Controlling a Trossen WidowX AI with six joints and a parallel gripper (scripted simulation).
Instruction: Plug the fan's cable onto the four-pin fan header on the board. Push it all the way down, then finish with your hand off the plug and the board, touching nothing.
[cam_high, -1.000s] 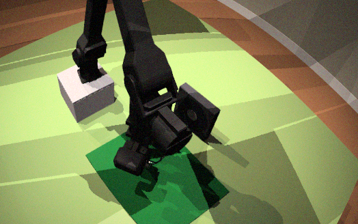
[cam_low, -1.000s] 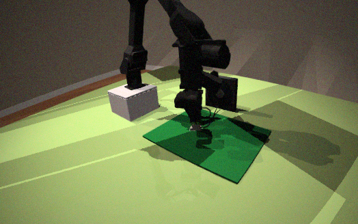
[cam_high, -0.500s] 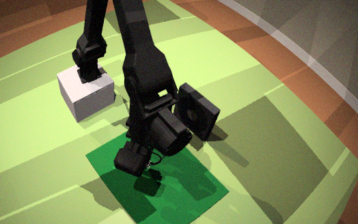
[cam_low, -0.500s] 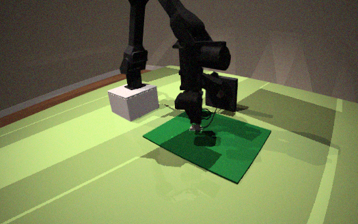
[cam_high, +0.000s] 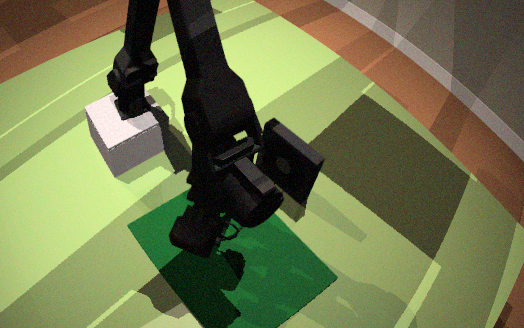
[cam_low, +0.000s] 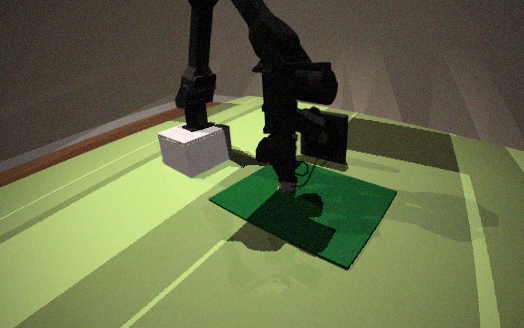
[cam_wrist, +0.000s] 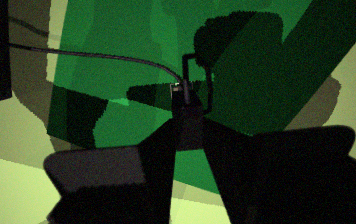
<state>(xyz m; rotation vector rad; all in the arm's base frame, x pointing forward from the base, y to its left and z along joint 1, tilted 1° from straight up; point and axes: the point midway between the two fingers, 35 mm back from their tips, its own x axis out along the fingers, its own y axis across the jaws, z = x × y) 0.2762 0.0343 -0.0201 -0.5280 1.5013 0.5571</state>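
Now: gripper tip 10 mm short of the dark fan plug, 10 mm to the right of it and 10 mm below it. Round my gripper tip: board 60 mm ahead, 10 mm to the left, 50 mm below; black square fan 40 mm behind, 170 mm to the left, 20 mm above.
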